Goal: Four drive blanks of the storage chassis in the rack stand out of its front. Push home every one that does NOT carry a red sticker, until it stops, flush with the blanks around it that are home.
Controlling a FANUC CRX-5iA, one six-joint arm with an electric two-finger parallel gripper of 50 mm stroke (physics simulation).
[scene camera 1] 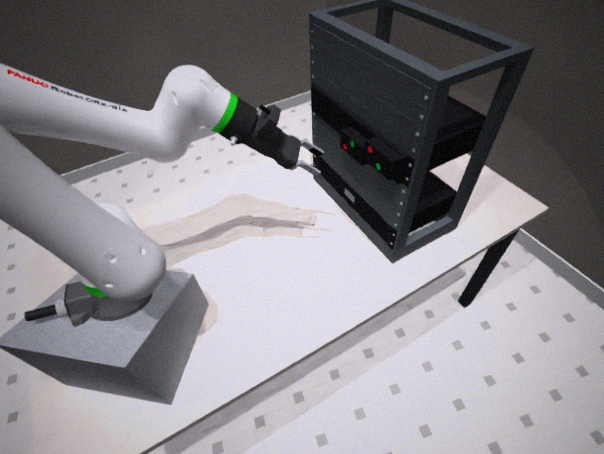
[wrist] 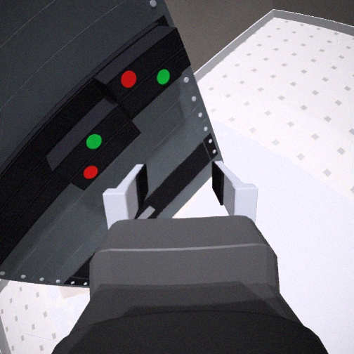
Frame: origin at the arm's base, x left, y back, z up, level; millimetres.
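Seen in the pictures: gripper, fingertip midpoint: (scene camera 1: 319, 163).
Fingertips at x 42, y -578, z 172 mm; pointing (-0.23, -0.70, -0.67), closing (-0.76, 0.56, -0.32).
Note:
Offsets run from my fingertips to a thing's top centre. "spot": to the spot under its first point. Level surfaces: height alone.
The storage chassis @(spot: dx +236, dy -143, dz -16 mm) (scene camera 1: 325, 112) (wrist: 20, 205) is black and sits in the dark grey rack (scene camera 1: 436, 105) (wrist: 197, 107). Four drive blanks stand out of its front in two pairs. In the pair nearer the scene view's right, the red-stickered blank (scene camera 1: 370, 149) (wrist: 145, 65) is above the green-stickered blank (scene camera 1: 378, 166) (wrist: 147, 94). In the other pair, a green-stickered blank (scene camera 1: 352, 143) (wrist: 107, 127) is above a red-stickered blank (scene camera 1: 345, 147) (wrist: 107, 154). How far each projects is hard to tell. My gripper (scene camera 1: 320, 162) (wrist: 179, 176) is open and empty, lower than the blanks and apart from them.
A black lower unit (scene camera 1: 370, 215) (wrist: 192, 159) with a pale label @(spot: dx +104, dy -168, dz -270 mm) (scene camera 1: 349, 194) (wrist: 146, 212) crosses the rack's bottom. The rack stands on the white table @(dz -390 mm) (scene camera 1: 280, 295) (wrist: 285, 210). The grey robot pedestal (scene camera 1: 170, 345) is at the scene view's lower left.

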